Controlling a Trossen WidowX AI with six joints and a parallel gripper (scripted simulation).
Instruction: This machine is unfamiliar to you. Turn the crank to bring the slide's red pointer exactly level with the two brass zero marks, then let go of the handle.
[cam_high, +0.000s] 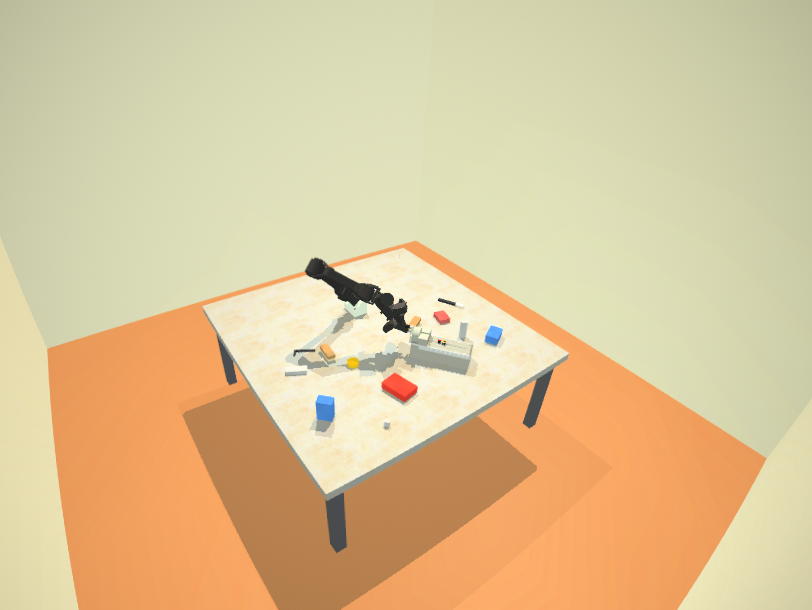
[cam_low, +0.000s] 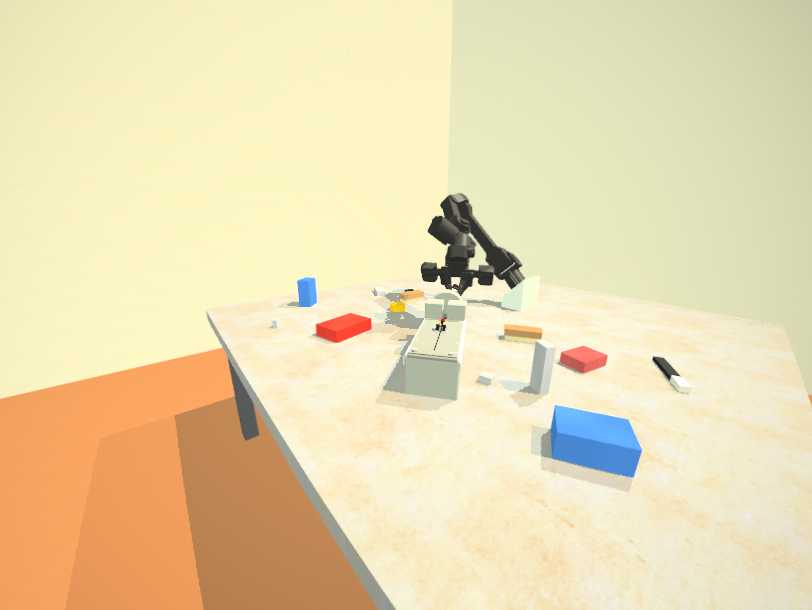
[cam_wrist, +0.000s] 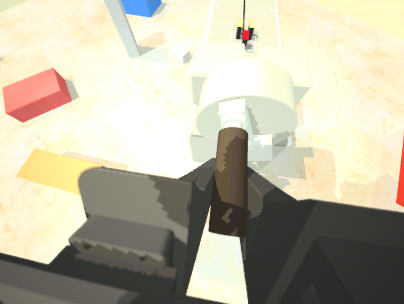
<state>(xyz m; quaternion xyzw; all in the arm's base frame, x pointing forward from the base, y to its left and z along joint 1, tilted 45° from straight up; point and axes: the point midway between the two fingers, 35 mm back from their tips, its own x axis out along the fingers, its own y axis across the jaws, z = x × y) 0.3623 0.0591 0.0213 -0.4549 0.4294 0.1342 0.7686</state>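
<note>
My gripper tip is now 20 mm below the crank. From my gripper tip the other things lie so: brown crank handle: 10 mm behind, 10 mm to the right, 30 mm above; then red pointer: 120 mm ahead, 80 mm to the left, 10 mm below; then yellow disc: 20 mm behind, 260 mm to the right, 80 mm below.
</note>
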